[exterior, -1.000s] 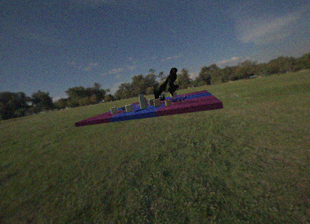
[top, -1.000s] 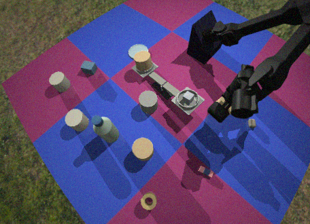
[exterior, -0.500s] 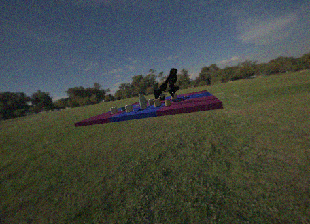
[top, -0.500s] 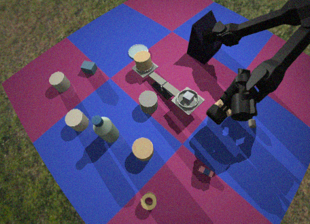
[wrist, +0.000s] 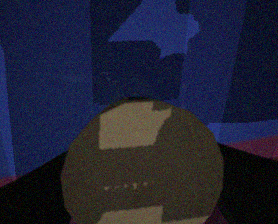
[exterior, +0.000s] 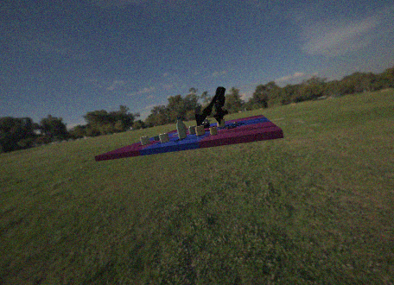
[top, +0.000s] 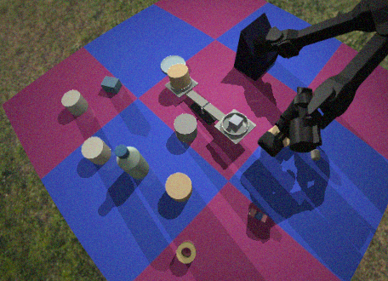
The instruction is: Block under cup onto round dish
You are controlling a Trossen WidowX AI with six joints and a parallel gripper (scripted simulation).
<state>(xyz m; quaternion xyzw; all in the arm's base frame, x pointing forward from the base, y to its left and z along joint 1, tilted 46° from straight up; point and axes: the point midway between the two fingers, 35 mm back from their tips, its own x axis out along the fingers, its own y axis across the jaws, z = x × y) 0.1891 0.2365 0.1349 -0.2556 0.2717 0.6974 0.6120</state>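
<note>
Now: the grey block 110 mm to the right of my gripper tip, 90 mm ahead of it and 60 mm above it. The rest, counted from my gripper tip: balance 240 mm to the right, 90 mm ahead, 10 mm above; red-blue block 210 mm ahead, 120 mm to the left, 20 mm below; balance beam 240 mm to the right, 90 mm ahead.
</note>
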